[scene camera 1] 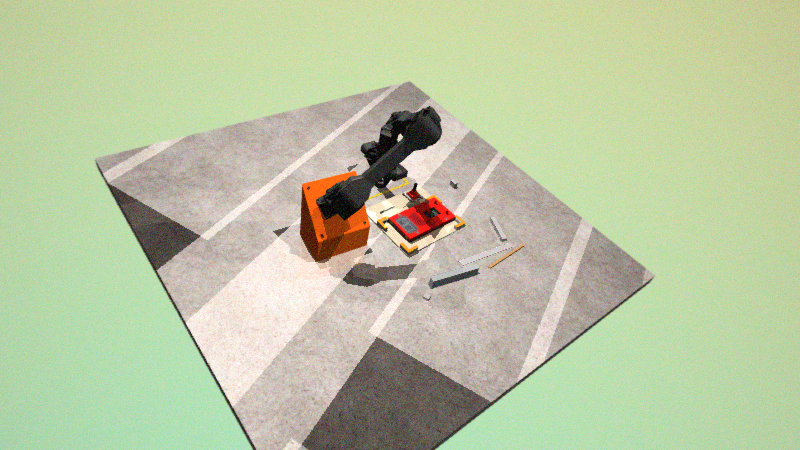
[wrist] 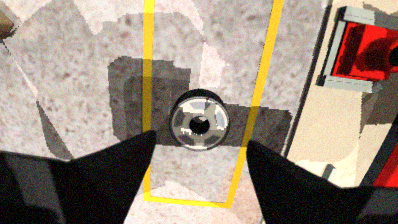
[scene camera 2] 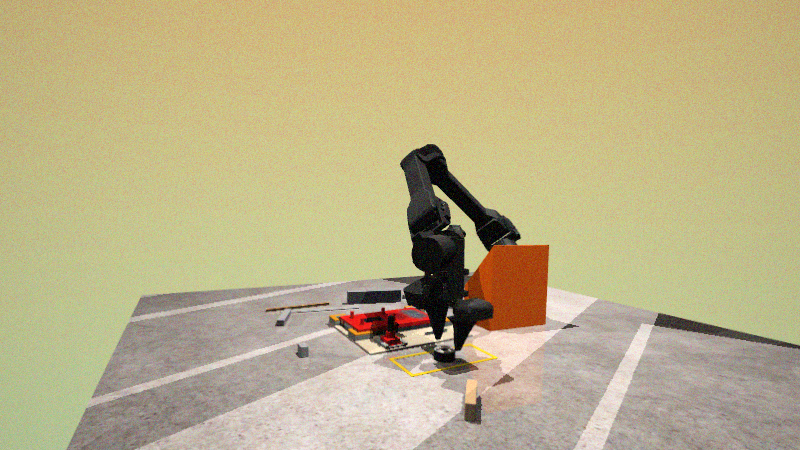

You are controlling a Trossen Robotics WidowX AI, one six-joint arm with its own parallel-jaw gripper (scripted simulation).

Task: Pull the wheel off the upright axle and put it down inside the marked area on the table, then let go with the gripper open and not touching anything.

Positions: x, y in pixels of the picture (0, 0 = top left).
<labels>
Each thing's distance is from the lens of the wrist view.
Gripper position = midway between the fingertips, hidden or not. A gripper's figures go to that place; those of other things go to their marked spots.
gripper [wrist: 201, 142]: 11 cm
wheel [wrist: 189, 134]: 12 cm
</labels>
